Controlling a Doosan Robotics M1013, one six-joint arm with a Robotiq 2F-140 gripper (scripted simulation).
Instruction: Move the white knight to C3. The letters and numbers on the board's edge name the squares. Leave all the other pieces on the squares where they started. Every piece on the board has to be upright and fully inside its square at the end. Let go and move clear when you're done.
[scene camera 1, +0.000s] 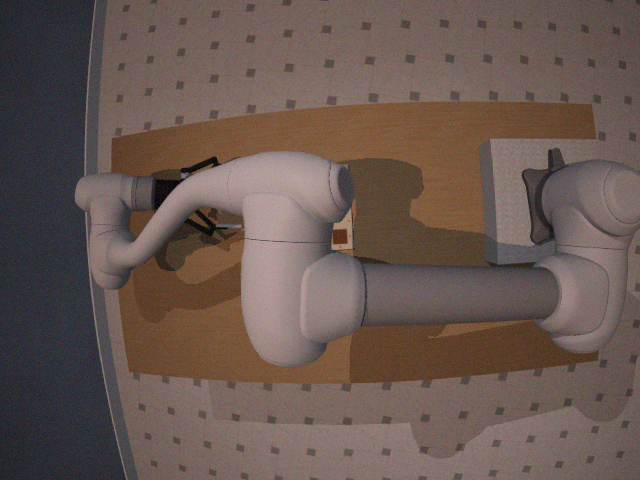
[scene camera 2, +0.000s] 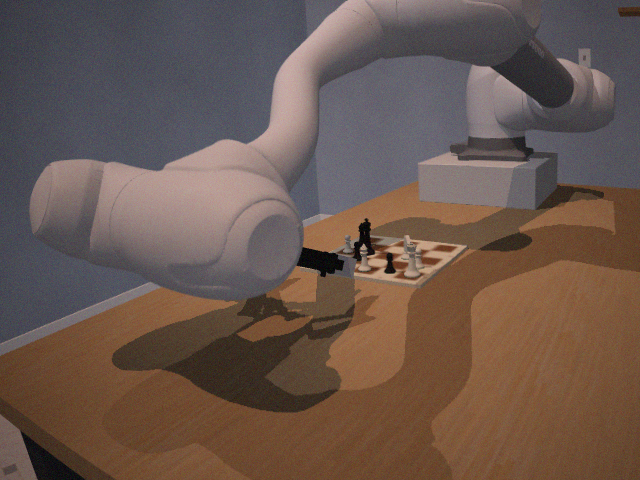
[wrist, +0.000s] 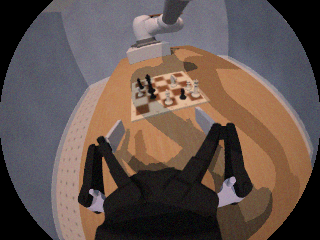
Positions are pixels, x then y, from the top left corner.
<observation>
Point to a chessboard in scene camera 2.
436, 256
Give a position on a chessboard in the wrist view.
143, 107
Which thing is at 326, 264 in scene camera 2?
My gripper.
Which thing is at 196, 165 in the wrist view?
My gripper.
</observation>
